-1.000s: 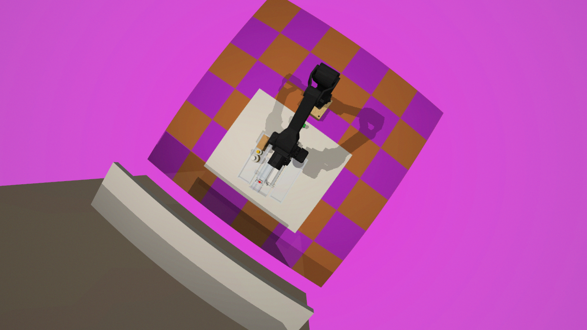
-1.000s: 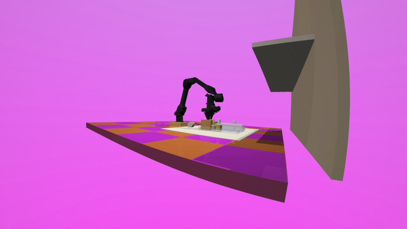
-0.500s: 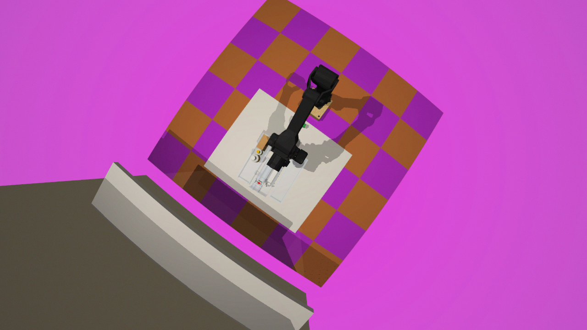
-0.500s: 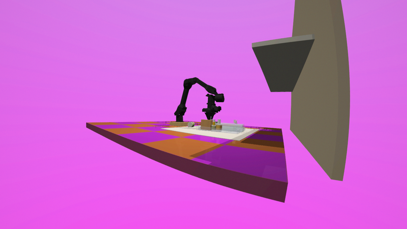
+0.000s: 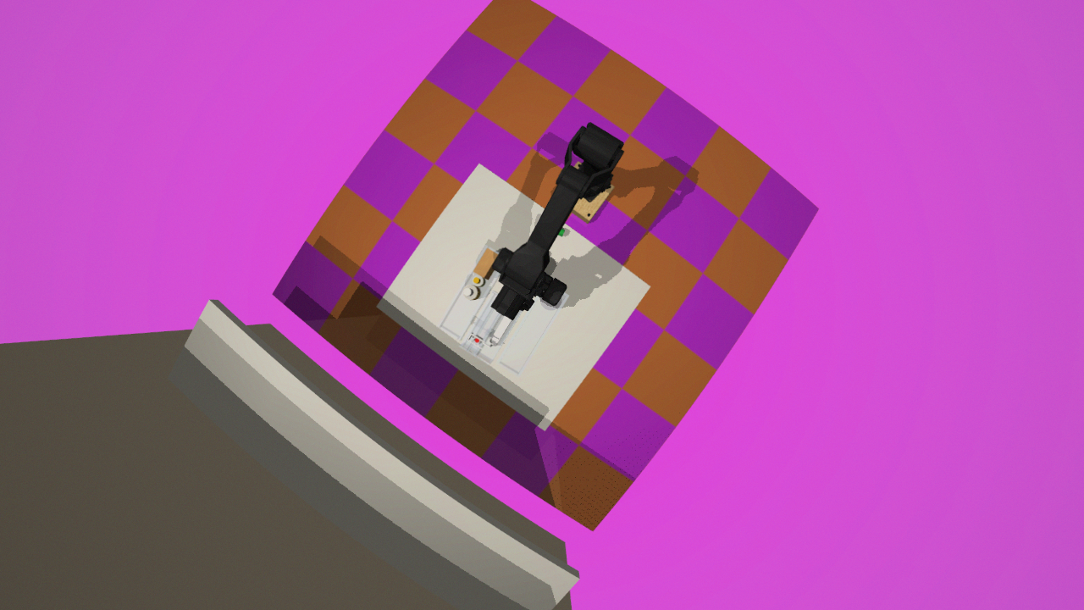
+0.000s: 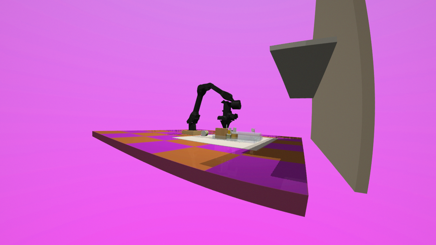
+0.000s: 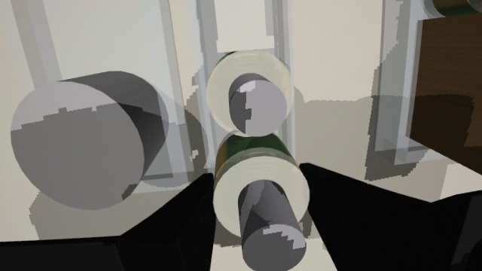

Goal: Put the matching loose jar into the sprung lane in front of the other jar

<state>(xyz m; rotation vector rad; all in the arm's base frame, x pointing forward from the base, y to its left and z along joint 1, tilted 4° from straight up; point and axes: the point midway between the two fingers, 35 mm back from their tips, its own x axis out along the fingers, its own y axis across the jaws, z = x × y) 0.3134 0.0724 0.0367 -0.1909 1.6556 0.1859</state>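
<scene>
My gripper tip is 12 cm to the left of the brown box, 6 cm short of it and 2 cm above it. From my gripper tip the other things lie so: clear lane rack 15 cm ahead, 4 cm below, 1 cm to the left.
</scene>
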